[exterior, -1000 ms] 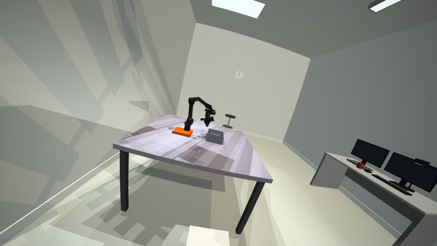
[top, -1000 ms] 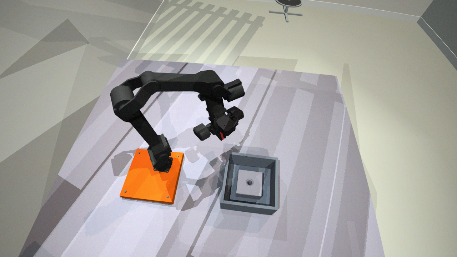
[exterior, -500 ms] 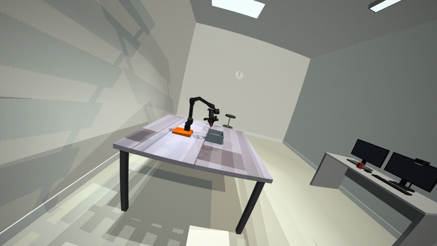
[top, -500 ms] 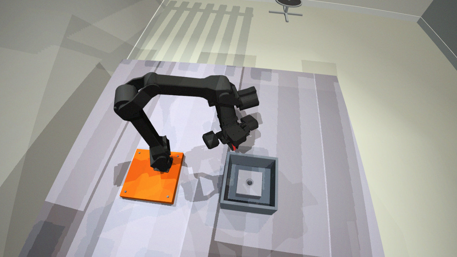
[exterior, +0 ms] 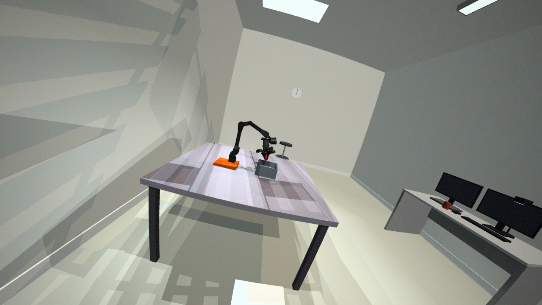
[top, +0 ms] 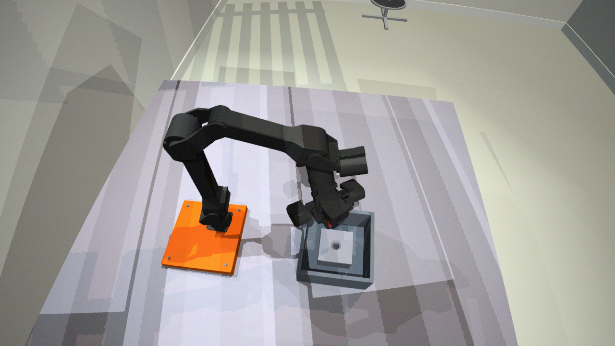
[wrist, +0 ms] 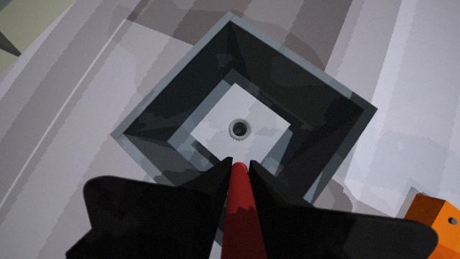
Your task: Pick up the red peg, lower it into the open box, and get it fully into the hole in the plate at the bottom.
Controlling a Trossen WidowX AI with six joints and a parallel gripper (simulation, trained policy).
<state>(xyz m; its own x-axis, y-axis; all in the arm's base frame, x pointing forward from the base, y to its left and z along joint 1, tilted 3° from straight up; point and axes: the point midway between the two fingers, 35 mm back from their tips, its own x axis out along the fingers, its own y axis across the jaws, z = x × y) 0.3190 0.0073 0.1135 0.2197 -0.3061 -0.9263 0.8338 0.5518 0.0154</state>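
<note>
My gripper tip is now 10 mm past the red peg, 10 mm to the right of it and 30 mm below it. Round my gripper tip: grey box 20 mm ahead, 30 mm to the right, 90 mm below; then plate 20 mm ahead, 30 mm to the right, 70 mm below.
</note>
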